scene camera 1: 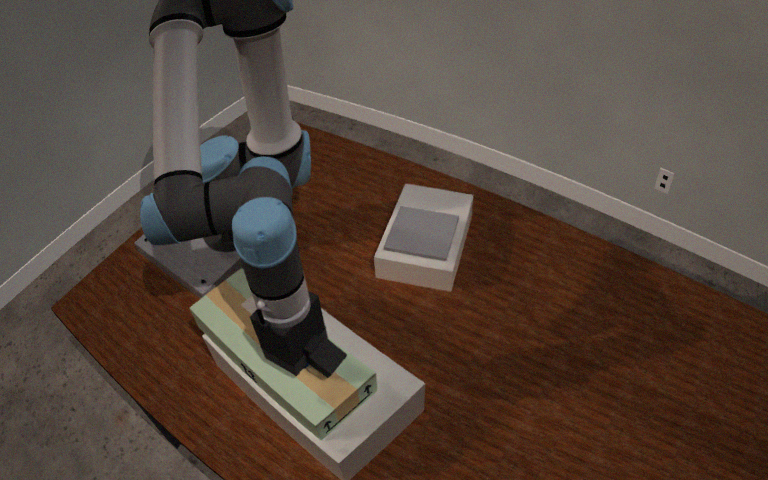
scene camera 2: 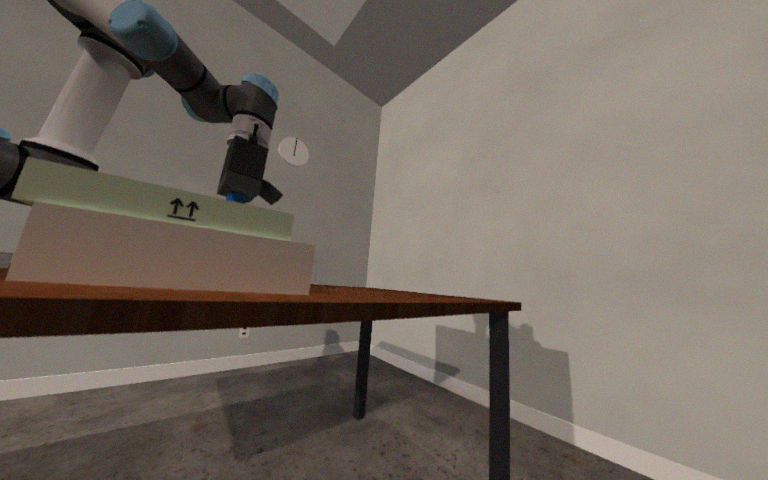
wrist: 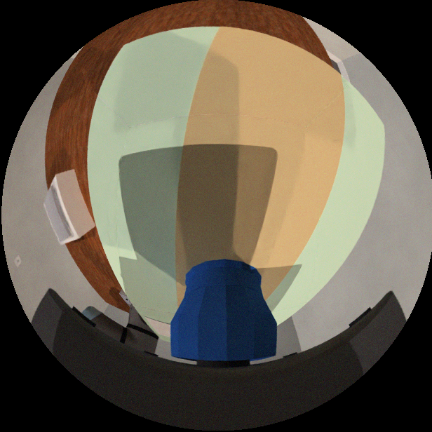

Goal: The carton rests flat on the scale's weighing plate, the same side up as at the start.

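The carton [scene camera 1: 328, 390] [scene camera 2: 113, 192] [wrist: 225, 100] is long, flat and pale green, with an orange band along its top and arrow marks pointing up on its sides. It lies level along a long white block [scene camera 1: 396, 390] [scene camera 2: 164, 254], on it or so close above it that no clear gap shows. Its far left end sticks out past the block. My gripper's blue suction cup [scene camera 2: 236, 198] [wrist: 223, 310] is pressed on the carton's top and holds it; in scene camera 1 the black tool body hides the cup. The scale [scene camera 1: 436, 195] [wrist: 82, 215] is white, with a grey weighing plate [scene camera 1: 424, 234] that bears nothing.
The scale stands apart from the block, toward the back wall, on the brown wooden table [scene camera 1: 538, 339] [scene camera 2: 396, 297]. The arm's grey base plate [scene camera 1: 186, 263] is just behind the carton's far end. The table's edge runs close along the block's left side in scene camera 1.
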